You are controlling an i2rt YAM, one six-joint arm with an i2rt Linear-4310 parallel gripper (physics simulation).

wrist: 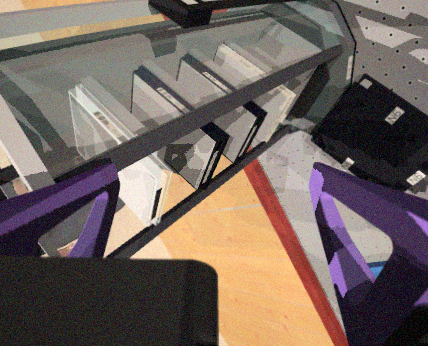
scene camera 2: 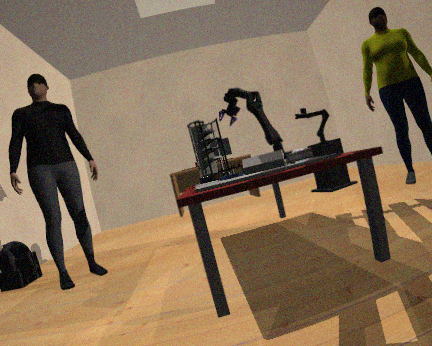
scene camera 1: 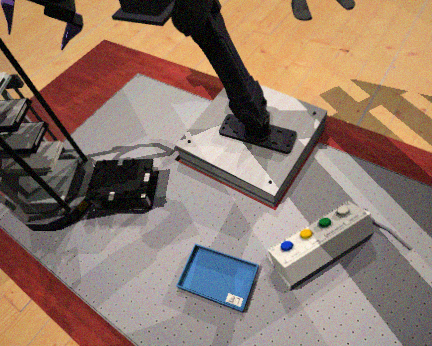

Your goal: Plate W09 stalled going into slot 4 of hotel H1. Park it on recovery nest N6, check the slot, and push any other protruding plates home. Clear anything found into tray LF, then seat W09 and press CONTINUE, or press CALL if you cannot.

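Where they show: gripper, between the fingertips: [wrist: 214,173] [scene camera 2: 224,123] [scene camera 1: 36,41]; arm's base, origin of its link: [scene camera 1: 257,134].
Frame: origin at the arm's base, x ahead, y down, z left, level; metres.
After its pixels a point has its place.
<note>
My gripper [scene camera 1: 36,40] {x 0.177, y -0.340, z -0.398 m} [scene camera 2: 227,120] {x 0.177, y -0.340, z -0.398 m} [wrist: 214,173] {x 0.177, y -0.340, z -0.398 m} is open and empty, beside hotel H1 [scene camera 1: 45,103] {x 0.224, y -0.203, z -0.431 m} [wrist: 200,116] {x 0.219, y -0.289, z -0.436 m}. In the wrist view its purple fingers stand wide apart, in front of the hotel's plates. A pale plate [wrist: 137,192] {x 0.305, y -0.325, z -0.420 m} with a blurred label that looks like W09 sits in the hotel, nearest the left finger, its front end past the dark post. How deep it sits is unclear. Recovery nest N6 [scene camera 1: 122,182] {x 0.261, y -0.001, z -0.272 m} [wrist: 370,125] {x 0.239, y -0.001, z -0.318 m} is a black block without a plate on top. The blue tray LF [scene camera 1: 217,275] {x 0.374, y 0.057, z 0.042 m} is empty. The button box [scene camera 1: 330,257] {x 0.261, y 0.015, z 0.259 m} has blue, yellow, green and white buttons.
Several other plates, including a dark-edged plate [wrist: 200,155] {x 0.290, y -0.254, z -0.417 m}, stand in the hotel beside the pale one. The arm's base plate [scene camera 1: 215,165] {x 0.128, y 0.005, z -0.066 m} lies behind the tray. The red table edge [scene camera 1: 60,95] {x -0.018, y 0.072, z -0.781 m} [wrist: 285,225] {x 0.585, y 0.072, z -0.161 m} borders the perforated mat. Two people stand near the table.
</note>
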